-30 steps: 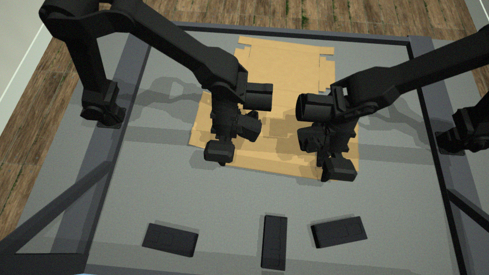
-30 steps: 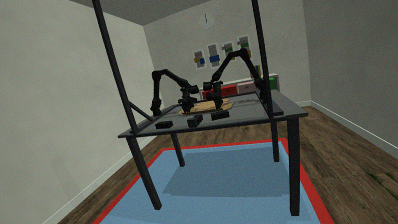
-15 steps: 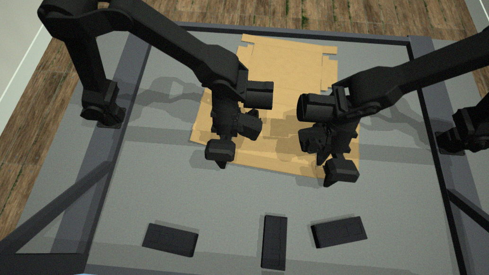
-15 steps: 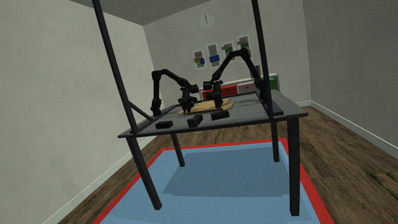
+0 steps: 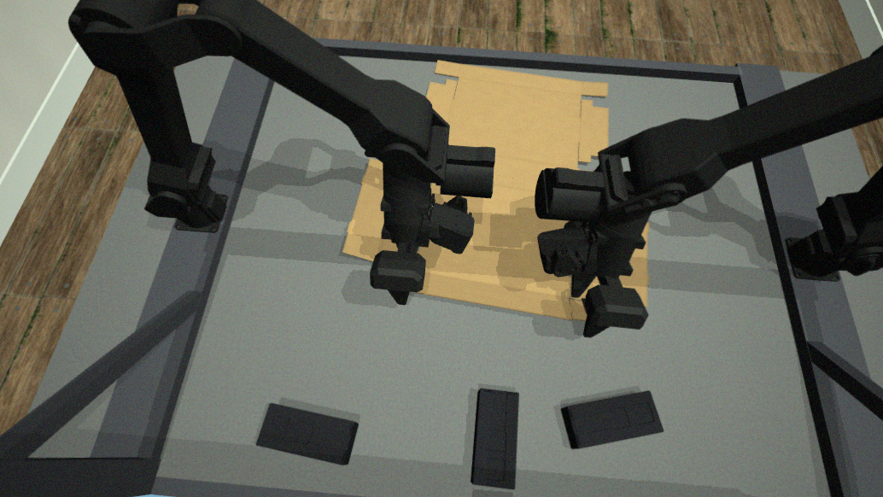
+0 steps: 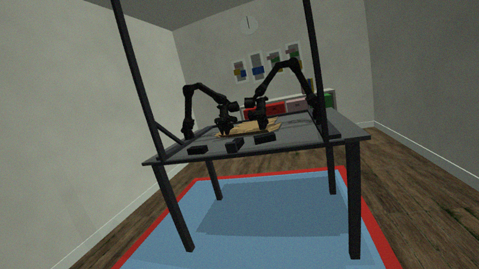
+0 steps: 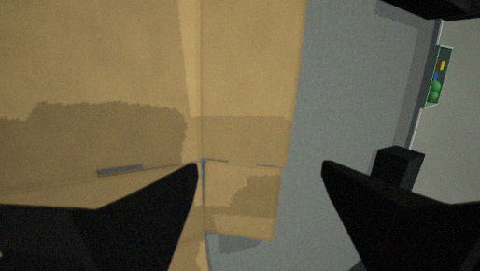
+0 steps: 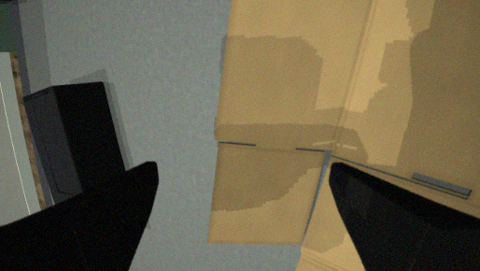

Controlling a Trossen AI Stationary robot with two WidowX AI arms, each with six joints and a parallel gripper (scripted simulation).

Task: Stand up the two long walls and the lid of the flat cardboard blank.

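My left gripper is now 2 cm to the right of the corner flap and 3 cm above it. Also, from my left hand: dark frame rail: 44 cm ahead, 13 cm to the right, 4 cm below.
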